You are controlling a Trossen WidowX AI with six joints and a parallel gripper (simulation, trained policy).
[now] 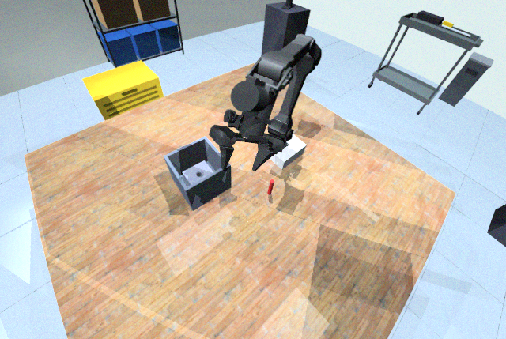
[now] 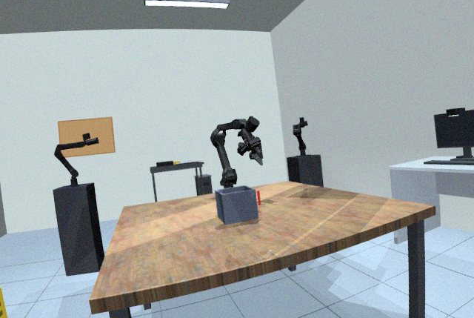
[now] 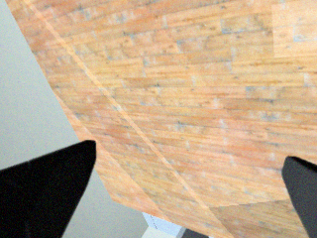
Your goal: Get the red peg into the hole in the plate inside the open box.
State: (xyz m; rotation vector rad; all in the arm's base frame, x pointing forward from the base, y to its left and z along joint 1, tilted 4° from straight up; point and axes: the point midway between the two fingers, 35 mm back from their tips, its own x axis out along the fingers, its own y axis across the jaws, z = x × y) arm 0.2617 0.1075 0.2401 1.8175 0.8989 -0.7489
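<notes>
My gripper tip is 210 mm above the red peg, 140 mm past it and 10 mm to the right of it.
</notes>
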